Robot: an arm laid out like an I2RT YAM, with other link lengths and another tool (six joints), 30 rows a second.
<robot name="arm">
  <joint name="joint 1" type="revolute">
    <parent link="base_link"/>
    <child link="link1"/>
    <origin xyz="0 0 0.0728" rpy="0 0 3.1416"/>
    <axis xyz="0 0 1"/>
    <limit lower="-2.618" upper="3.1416"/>
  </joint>
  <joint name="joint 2" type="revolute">
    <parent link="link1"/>
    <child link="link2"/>
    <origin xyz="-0.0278 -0.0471 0.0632" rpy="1.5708 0 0"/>
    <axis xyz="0 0 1"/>
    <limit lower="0" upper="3.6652"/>
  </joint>
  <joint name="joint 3" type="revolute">
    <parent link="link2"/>
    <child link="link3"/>
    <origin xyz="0.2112 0 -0.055" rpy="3.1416 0 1.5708"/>
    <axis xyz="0 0 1"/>
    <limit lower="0" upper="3.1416"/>
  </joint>
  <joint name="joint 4" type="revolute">
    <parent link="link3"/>
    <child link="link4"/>
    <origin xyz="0.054 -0.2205 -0.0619" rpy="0 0 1.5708"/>
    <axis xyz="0 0 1"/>
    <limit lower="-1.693" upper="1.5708"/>
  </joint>
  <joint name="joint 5" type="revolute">
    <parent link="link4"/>
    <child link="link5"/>
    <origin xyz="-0.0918 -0.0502 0.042" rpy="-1.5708 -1.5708 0"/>
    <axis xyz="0 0 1"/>
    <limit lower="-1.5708" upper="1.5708"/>
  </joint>
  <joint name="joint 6" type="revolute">
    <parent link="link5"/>
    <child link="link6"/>
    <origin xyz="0 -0.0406 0.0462" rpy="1.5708 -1.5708 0"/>
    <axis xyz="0 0 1"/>
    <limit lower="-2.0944" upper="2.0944"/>
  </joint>
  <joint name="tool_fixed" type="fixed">
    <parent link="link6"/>
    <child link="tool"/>
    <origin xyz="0.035 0.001 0.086" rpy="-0.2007 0 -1.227"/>
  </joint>
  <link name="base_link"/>
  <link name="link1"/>
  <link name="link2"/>
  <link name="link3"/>
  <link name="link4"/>
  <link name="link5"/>
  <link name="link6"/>
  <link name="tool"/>
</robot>
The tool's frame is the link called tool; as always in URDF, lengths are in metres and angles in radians.
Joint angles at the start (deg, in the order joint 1, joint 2, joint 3, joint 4, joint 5, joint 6):
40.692, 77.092, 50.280, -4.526, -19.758, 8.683
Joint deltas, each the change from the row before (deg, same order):
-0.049, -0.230, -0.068, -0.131, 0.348, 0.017
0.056, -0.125, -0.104, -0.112, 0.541, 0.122
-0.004, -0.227, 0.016, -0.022, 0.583, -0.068
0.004, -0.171, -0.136, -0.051, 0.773, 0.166
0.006, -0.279, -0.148, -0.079, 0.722, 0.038
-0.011, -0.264, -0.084, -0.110, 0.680, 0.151
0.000, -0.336, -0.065, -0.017, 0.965, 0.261
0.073, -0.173, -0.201, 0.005, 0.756, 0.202
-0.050, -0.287, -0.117, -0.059, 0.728, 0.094
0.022, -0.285, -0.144, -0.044, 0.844, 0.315
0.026, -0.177, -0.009, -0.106, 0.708, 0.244
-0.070, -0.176, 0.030, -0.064, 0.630, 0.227
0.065, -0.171, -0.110, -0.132, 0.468, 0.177
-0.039, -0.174, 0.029, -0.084, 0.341, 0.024
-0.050, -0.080, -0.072, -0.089, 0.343, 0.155
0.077, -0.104, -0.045, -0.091, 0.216, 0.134
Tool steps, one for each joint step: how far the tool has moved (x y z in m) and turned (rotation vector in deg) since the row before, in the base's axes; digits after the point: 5 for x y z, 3 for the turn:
0.00043, -0.00097, 0.00037, -0.110, -0.128, -0.355
0.00019, -0.00074, -0.00049, -0.224, -0.020, -0.466
0.00108, -0.00074, 0.00112, -0.113, -0.417, -0.469
0.00087, -0.00120, -0.00034, -0.245, -0.122, -0.739
0.00071, -0.00129, 0.00013, -0.233, -0.254, -0.631
0.00076, -0.00119, 0.00043, -0.155, -0.169, -0.668
0.00136, -0.00130, 0.00118, -0.093, -0.322, -0.957
0.00041, -0.00098, -0.00056, -0.215, -0.087, -0.676
0.00104, -0.00148, 0.00049, -0.165, -0.259, -0.722
0.00077, -0.00128, 0.00034, -0.110, -0.128, -0.860
0.00077, -0.00092, 0.00049, -0.112, -0.108, -0.705
0.00125, -0.00111, 0.00090, -0.035, -0.156, -0.726
-0.00010, -0.00073, -0.00025, -0.135, 0.023, -0.426
0.00064, -0.00073, 0.00088, -0.041, -0.186, -0.345
0.00042, -0.00091, -0.00036, -0.103, 0.055, -0.423
-0.00034, -0.00016, -0.00001, -0.033, 0.045, -0.176

